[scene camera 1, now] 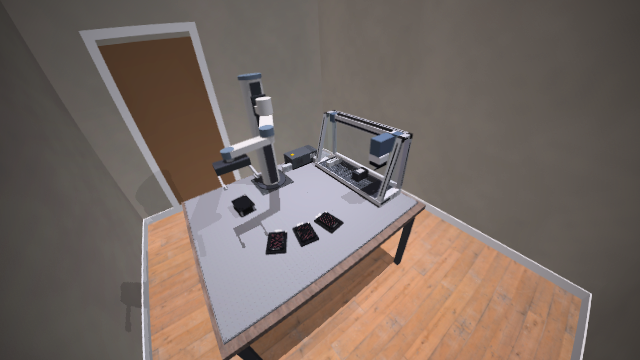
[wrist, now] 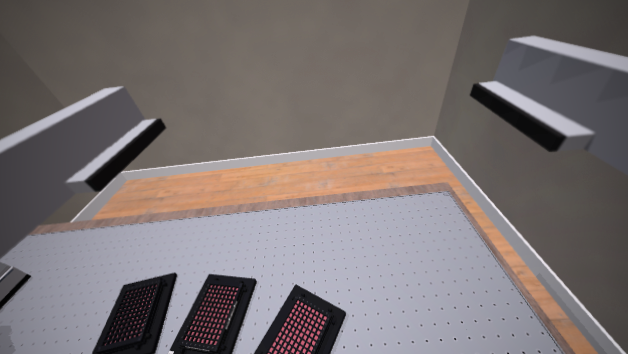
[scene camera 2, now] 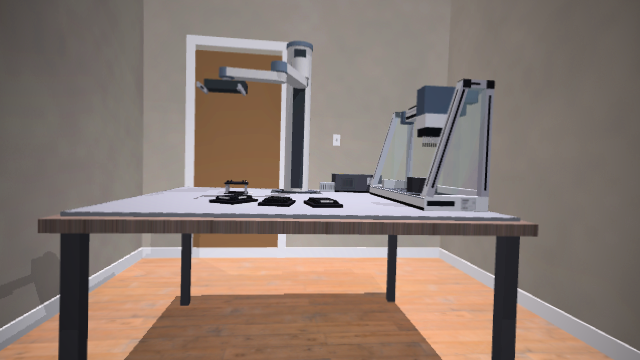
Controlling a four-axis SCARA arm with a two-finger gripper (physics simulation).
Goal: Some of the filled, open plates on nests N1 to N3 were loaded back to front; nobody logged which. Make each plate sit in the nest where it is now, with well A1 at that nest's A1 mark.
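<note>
Three black nests lie in a row on the grey table, each bearing a dark plate with pink-red filled wells. In scene camera 1 they are the left plate (scene camera 1: 276, 242) (wrist: 300, 330), the middle plate (scene camera 1: 305, 233) (wrist: 212, 316) and the right plate (scene camera 1: 328, 221) (wrist: 134, 312); the wrist view shows them in reverse order. They also show edge-on in scene camera 2. Nest numbers, A1 marks and plate directions are too small to read. My gripper (scene camera 1: 241, 182) (scene camera 2: 222, 89) (wrist: 308, 89) is open and empty, high above the table's back left part, away from the plates.
A black raised stand (scene camera 1: 243, 204) (scene camera 2: 236, 184) stands behind the nests at the left. A framed pipetting machine (scene camera 1: 382, 201) (scene camera 2: 456, 204) stands at the right. A dark grey box (scene camera 1: 300, 156) (scene camera 2: 352, 182) stands at the back, beside the arm's column (scene camera 1: 270, 162) (scene camera 2: 298, 135).
</note>
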